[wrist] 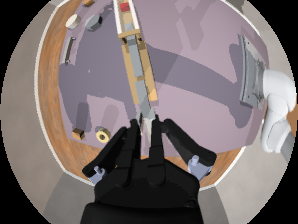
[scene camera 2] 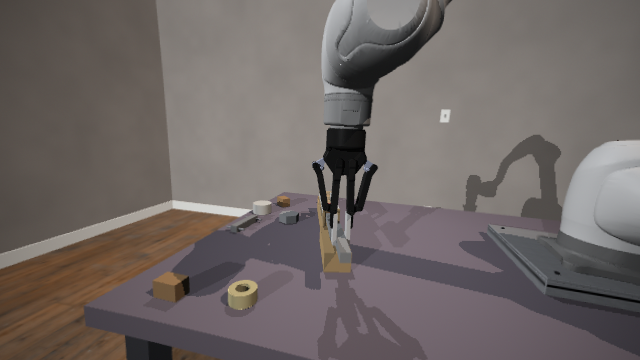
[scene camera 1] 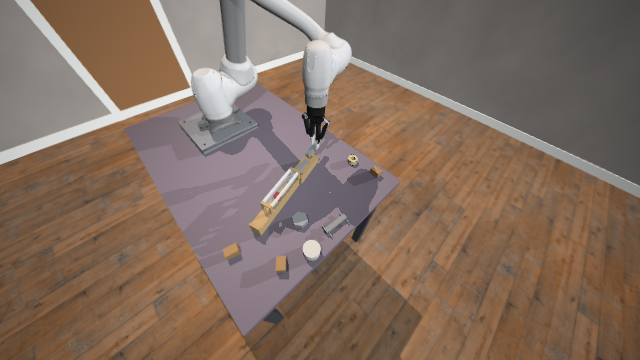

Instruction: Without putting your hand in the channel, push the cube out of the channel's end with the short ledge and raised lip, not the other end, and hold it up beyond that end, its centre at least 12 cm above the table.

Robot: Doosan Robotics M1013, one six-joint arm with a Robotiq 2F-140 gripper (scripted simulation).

I see my gripper (scene camera 2: 340, 243), a brown block (scene camera 2: 170, 286) and a yellow ring (scene camera 2: 237, 299).
My gripper also shows in the wrist view (wrist: 147, 113).
